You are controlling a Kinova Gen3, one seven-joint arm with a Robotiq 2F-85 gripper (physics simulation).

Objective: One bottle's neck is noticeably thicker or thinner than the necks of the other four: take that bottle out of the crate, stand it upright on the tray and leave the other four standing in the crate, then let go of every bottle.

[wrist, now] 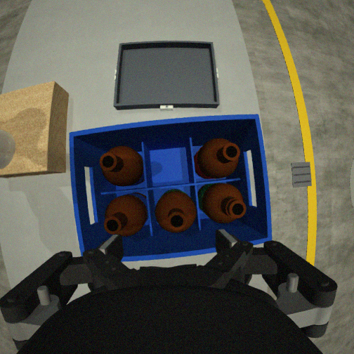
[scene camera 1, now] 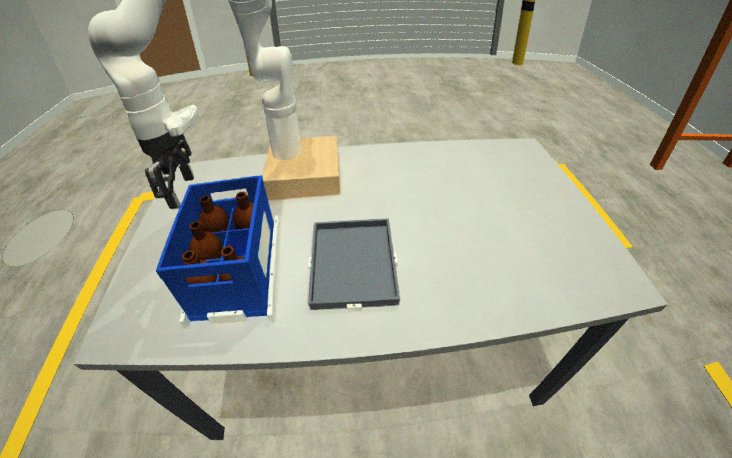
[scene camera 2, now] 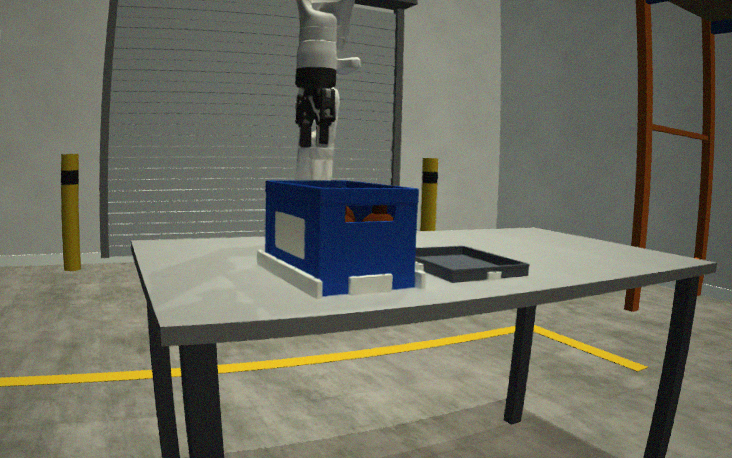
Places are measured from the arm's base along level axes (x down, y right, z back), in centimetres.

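Pixels of known places: gripper, fingertip midpoint: (scene camera 1: 183,193) (scene camera 2: 313,147); arm's base at its link origin: (scene camera 1: 286,151).
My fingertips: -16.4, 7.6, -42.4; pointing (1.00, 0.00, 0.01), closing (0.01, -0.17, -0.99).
Note:
For each thing: its top centre in the pictures, then the offset to it from my fingertips, as dx, dy, dz. "spot": a spot on its surface instead.
- blue crate at its top centre: (scene camera 2: 336,183) (scene camera 1: 213,217) +6.7, -4.6, +0.5
- dark grey tray at a spot on its surface: (scene camera 2: 458,261) spot: +23.7, -34.9, +9.8
Five brown bottles stand in the blue crate (scene camera 1: 226,298) (scene camera 2: 367,248) (wrist: 170,132). In the wrist view, they are the upper left bottle (wrist: 126,167), upper right bottle (wrist: 216,162), lower left bottle (wrist: 129,210), lower middle bottle (wrist: 175,206) and lower right bottle (wrist: 218,199). The upper middle compartment is empty. The necks look close in width; I cannot tell which differs. The dark grey tray (scene camera 1: 353,264) (scene camera 2: 458,261) (wrist: 167,75) is empty. My gripper (scene camera 1: 180,190) (scene camera 2: 314,141) (wrist: 168,243) is open and empty, beyond the lower long wall in the wrist view and above crate height.
White strips (scene camera 1: 226,316) (scene camera 2: 288,274) sit along the crate's base. A wooden block (scene camera 1: 310,167) (wrist: 30,130) carries the arm's base at the table's back edge. The crate's high walls and thin blue dividers surround the bottles. The tray has a low rim.

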